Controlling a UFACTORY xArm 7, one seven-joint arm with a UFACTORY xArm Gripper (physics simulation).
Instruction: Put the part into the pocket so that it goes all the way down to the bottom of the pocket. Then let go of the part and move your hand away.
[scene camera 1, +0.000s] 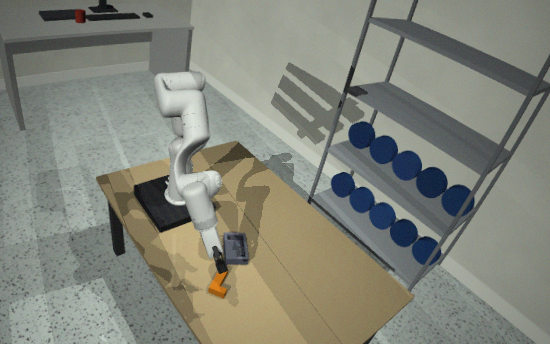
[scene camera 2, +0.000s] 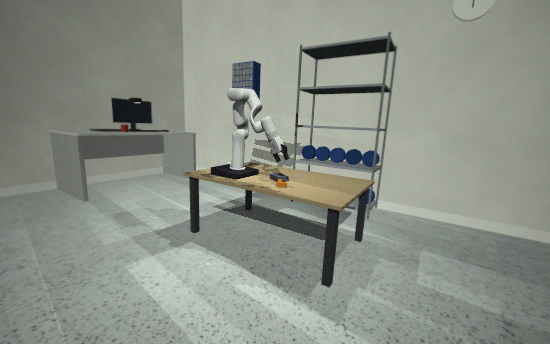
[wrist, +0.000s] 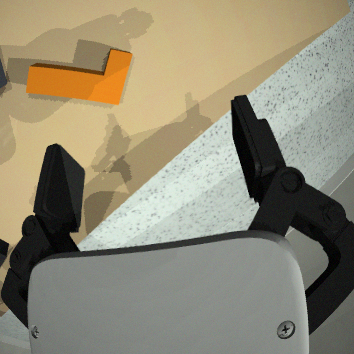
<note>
My gripper (wrist: 144, 135) is open, holding nothing. Also in view: an orange block (wrist: 106, 86). Also in view: a pocket (scene camera 1: 235, 245).
</note>
